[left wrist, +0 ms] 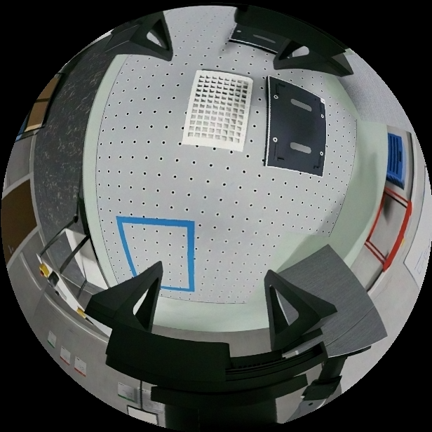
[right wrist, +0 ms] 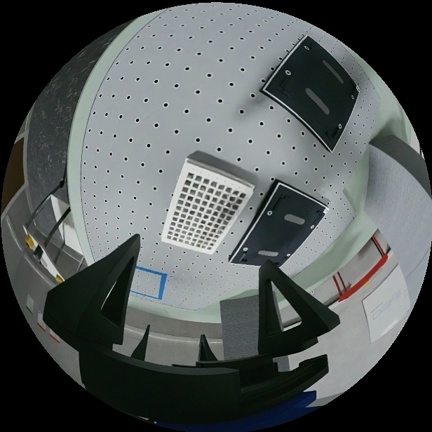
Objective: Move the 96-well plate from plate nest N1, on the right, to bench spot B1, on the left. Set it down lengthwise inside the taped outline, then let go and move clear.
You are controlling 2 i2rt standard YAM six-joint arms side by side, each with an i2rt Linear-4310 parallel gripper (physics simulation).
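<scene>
The white 96-well plate (left wrist: 218, 110) (right wrist: 209, 204) lies flat on the perforated board, beside a dark plate nest (left wrist: 296, 127) (right wrist: 280, 223) and apart from it. The blue taped outline (left wrist: 191, 256) (right wrist: 162, 286) lies on the board; in the left wrist view it is at the lower left, with a finger covering one corner, and the plate is outside it. My left gripper (left wrist: 215, 272) is open and empty, above the board. My right gripper (right wrist: 206, 255) is open and empty, its fingers apart and clear of the plate. Which nest is N1 I cannot tell.
A second dark nest (right wrist: 345, 100) (left wrist: 255, 38) lies farther along the board. The right gripper's fingers show at the top of the left wrist view. A grey block (left wrist: 335, 295) stands at the lower right there, with a blue rack (left wrist: 395, 158) and a red frame (left wrist: 400, 235) beyond the bench edge.
</scene>
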